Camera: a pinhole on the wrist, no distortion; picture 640 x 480 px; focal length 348.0 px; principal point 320.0 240.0 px. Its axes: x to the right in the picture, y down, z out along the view. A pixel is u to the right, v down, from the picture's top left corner.
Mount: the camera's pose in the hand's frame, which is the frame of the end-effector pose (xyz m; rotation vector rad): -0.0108 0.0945 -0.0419 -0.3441 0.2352 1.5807
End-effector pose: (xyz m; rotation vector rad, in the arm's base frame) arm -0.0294 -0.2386 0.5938 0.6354 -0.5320 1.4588
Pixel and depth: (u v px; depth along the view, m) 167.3 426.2 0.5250
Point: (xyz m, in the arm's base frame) -0.0768 -0.8256 0.7506
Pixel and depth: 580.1 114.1 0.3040
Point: -0.4363 -0.2966 0.7946
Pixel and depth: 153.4 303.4 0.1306
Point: -0.1084 -0.3383 0.6439
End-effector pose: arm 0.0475 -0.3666 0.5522 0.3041 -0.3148 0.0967
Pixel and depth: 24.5 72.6 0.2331
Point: 0.0570 -0.4427 0.8089
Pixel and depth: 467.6 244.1 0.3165
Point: -0.0962 -0.1153 0.8173
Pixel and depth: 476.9 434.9 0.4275
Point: -0.3588 -0.0673 0.8243
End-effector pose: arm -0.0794 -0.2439 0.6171 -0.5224 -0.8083 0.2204
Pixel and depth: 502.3 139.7 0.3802
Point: -0.2122 0.2292 0.5808
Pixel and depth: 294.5 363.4 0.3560
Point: -0.4019 -0.0372 0.5810
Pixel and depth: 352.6 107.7 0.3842
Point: -0.2349 0.1402 0.7205
